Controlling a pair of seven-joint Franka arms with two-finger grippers.
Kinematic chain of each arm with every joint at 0, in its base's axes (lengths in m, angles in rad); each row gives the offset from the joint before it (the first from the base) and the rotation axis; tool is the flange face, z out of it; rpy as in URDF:
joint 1: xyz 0 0 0.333 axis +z
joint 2: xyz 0 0 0 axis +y
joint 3: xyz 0 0 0.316 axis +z
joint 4: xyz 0.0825 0 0 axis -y
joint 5: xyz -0.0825 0 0.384 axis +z
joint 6: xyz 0 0 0 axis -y
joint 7: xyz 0.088 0 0 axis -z
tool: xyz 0 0 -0.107 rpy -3.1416 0 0
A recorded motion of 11 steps. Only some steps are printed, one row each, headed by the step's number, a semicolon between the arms.
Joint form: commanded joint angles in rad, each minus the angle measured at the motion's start. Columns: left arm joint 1, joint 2, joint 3, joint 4, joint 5, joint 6, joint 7; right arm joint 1, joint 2, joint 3, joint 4, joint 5, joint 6, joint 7.
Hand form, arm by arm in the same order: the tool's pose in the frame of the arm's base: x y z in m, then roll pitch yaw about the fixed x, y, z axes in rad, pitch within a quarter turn. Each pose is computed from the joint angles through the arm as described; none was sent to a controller.
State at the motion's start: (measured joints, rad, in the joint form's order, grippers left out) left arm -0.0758 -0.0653 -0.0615 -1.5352 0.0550 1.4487 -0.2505; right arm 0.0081 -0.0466 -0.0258 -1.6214 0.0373 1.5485 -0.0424
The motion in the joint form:
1: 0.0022 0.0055 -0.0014 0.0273 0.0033 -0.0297 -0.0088; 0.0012 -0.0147 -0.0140 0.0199 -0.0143 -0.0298 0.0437
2: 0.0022 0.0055 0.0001 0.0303 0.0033 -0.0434 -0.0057; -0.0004 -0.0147 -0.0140 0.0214 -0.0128 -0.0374 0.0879
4: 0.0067 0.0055 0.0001 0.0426 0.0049 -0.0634 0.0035; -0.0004 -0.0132 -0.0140 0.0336 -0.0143 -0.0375 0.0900
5: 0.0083 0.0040 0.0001 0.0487 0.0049 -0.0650 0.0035; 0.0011 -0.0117 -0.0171 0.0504 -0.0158 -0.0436 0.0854
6: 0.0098 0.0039 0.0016 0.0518 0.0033 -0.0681 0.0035; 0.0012 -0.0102 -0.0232 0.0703 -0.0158 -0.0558 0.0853
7: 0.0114 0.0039 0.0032 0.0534 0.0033 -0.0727 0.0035; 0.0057 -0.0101 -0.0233 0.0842 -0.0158 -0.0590 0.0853
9: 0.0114 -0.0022 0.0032 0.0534 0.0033 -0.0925 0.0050; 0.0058 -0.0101 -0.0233 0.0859 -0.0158 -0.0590 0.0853
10: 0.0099 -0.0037 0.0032 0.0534 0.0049 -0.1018 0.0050; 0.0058 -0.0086 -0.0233 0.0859 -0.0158 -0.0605 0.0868
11: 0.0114 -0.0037 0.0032 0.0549 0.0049 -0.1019 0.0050; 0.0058 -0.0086 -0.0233 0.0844 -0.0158 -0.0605 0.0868
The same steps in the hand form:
1: 0.5153 -0.0650 0.6729 -3.0746 0.0122 0.1314; 0.5298 -0.0143 0.6388 -3.1162 0.0216 -0.0305
2: 0.5138 -0.0639 0.6731 -3.0720 0.0227 0.1306; 0.5290 -0.0149 0.6389 -3.1159 0.0288 -0.0760
4: 0.5117 -0.0610 0.6770 -3.0689 0.0304 0.1275; 0.5296 -0.0151 0.6437 -3.1171 0.0182 -0.0782
5: 0.5110 -0.0602 0.6804 -3.0704 0.0246 0.1291; 0.5294 -0.0162 0.6502 -3.1180 0.0089 -0.0752
6: 0.5107 -0.0587 0.6816 -3.0720 0.0249 0.1320; 0.5285 -0.0194 0.6576 -3.1175 0.0027 -0.0808
7: 0.5103 -0.0570 0.6819 -3.0714 0.0278 0.1355; 0.5282 -0.0171 0.6638 -3.1170 -0.0079 -0.0764
9: 0.5060 -0.0565 0.6834 -3.0678 0.0411 0.1353; 0.5281 -0.0170 0.6645 -3.1170 -0.0096 -0.0763
10: 0.5044 -0.0568 0.6835 -3.0643 0.0482 0.1348; 0.5285 -0.0170 0.6636 -3.1172 -0.0066 -0.0778
11: 0.5044 -0.0561 0.6841 -3.0646 0.0469 0.1363; 0.5285 -0.0170 0.6629 -3.1172 -0.0051 -0.0778

